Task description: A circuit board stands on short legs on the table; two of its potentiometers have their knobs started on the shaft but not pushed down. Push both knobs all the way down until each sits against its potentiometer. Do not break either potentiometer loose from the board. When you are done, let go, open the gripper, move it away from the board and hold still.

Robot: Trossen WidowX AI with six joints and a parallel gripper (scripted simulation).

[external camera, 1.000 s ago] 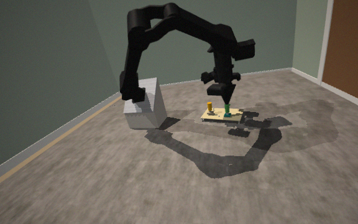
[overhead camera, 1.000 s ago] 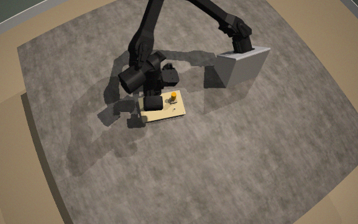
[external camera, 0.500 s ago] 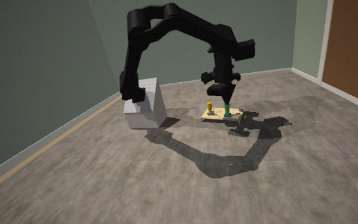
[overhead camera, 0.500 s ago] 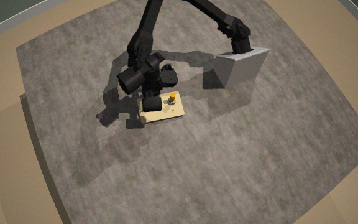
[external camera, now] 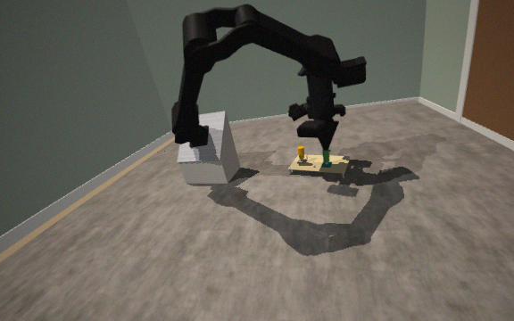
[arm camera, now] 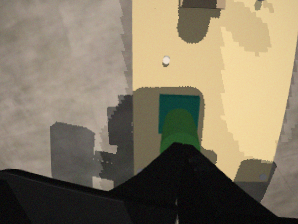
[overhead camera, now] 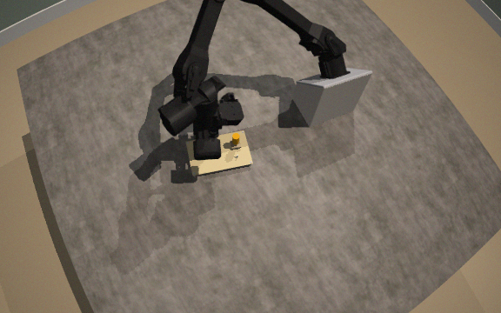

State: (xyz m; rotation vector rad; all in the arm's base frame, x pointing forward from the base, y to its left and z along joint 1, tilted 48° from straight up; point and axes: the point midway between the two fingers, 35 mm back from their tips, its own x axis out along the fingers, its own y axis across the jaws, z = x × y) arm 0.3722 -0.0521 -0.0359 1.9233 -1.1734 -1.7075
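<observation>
Now: the green knob 1 cm below my gripper tip. The rest, counted from my gripper tip: orange knob 7 cm behind, 3 cm to the left, 2 cm below.
</observation>
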